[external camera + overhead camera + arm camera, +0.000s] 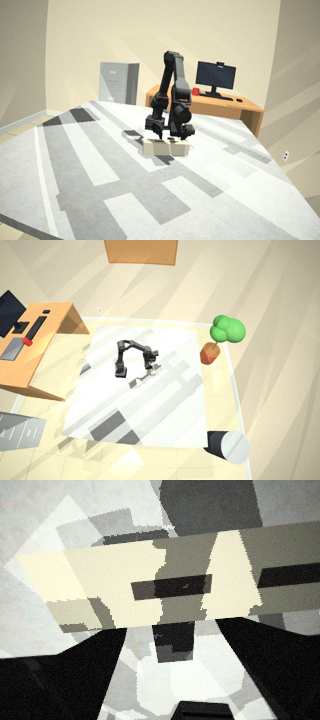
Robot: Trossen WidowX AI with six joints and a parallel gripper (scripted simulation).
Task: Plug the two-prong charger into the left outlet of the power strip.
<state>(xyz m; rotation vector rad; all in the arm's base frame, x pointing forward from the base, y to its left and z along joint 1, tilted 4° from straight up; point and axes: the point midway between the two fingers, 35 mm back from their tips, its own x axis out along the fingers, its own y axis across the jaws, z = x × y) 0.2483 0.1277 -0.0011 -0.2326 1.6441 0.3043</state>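
Right now my gripper tip is 20 mm short of the two-prong charger and 10 mm below it.
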